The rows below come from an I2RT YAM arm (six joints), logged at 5 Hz.
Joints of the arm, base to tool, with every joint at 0 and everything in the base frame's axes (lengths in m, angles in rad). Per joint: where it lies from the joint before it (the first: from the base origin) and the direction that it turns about. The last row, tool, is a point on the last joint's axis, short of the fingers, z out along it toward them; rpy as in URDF.
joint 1: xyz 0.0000 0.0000 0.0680 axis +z
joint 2: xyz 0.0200 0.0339 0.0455 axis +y
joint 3: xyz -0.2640 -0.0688 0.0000 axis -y
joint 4: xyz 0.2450 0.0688 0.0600 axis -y
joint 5: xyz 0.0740 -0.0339 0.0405 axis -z
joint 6: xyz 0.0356 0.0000 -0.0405 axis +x
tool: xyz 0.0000 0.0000 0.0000 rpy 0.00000 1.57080 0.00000
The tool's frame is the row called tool.
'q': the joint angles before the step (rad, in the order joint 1, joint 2, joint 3, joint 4, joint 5, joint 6). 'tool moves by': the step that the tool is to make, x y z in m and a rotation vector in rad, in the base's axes. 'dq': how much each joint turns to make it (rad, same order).
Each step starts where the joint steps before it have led.
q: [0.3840 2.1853 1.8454 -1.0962 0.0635 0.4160]
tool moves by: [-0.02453 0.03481 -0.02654 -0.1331 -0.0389 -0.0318]
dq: [0.1091 0.0019 -0.1045 0.0675 0.1526 0.1251]
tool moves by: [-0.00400 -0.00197 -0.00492 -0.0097 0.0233 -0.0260]
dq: [0.0003 -0.0004 -0.0194 -0.0118 -0.0004 0.0271]
